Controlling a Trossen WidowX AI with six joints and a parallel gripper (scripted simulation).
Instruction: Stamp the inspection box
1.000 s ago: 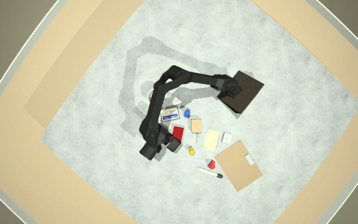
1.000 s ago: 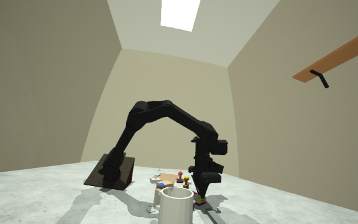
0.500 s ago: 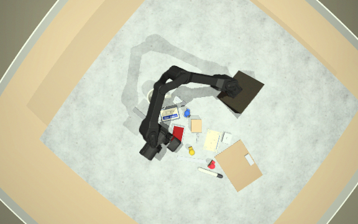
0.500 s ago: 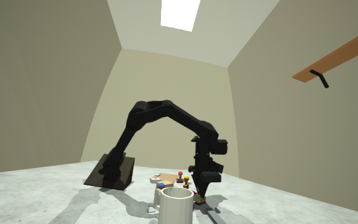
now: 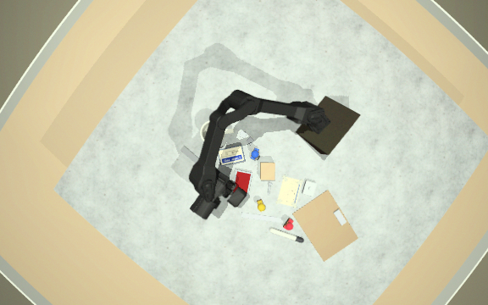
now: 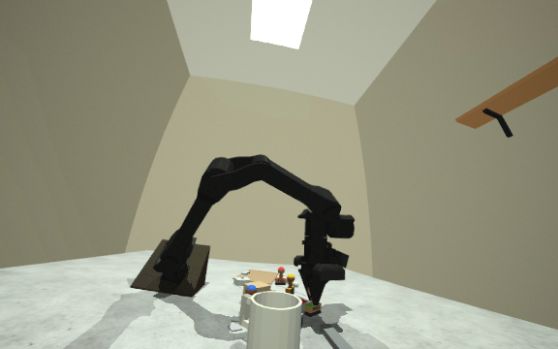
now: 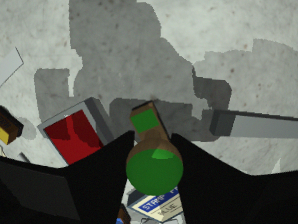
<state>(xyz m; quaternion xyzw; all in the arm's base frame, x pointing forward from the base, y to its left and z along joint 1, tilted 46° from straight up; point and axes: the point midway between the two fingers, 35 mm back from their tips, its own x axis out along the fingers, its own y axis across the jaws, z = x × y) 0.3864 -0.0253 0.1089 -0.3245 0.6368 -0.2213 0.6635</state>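
Now: gripper tip 4 cm past the red ink pad, 6 cm to the right of it and 3 cm above it. The rest, counted from my gripper tip: grey bar (2 cm ahead, 12 cm to the right, 3 cm below); then green-knobbed stamp (right at my gripper tip); then blue-and-white box (9 cm behind, 4 cm to the right, 2 cm below).
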